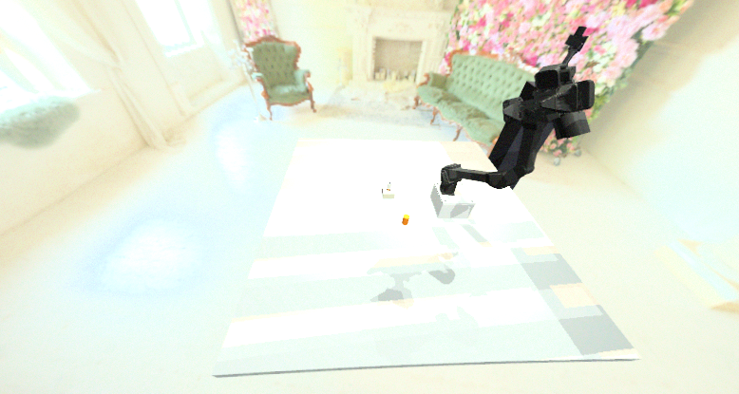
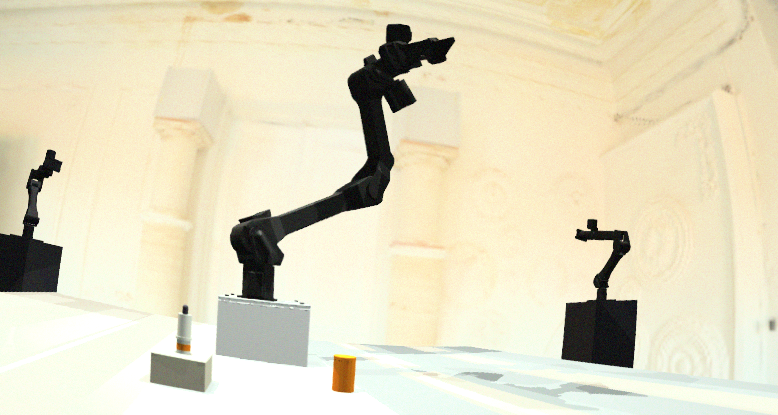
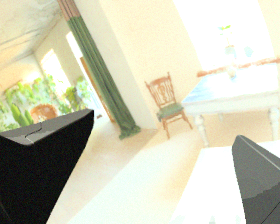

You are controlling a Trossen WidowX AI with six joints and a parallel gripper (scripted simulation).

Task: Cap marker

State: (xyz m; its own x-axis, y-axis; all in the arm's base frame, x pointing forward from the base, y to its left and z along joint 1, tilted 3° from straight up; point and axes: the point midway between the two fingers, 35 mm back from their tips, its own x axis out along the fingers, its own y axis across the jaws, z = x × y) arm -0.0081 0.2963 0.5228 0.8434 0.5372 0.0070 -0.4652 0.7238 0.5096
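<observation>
Now: the orange cap 170 mm ahead of my gripper tip, 150 mm to the right of it and 620 mm below it. The rest, counted from my gripper tip: beige holder block: 250 mm ahead, 330 mm to the right, 620 mm below.
</observation>
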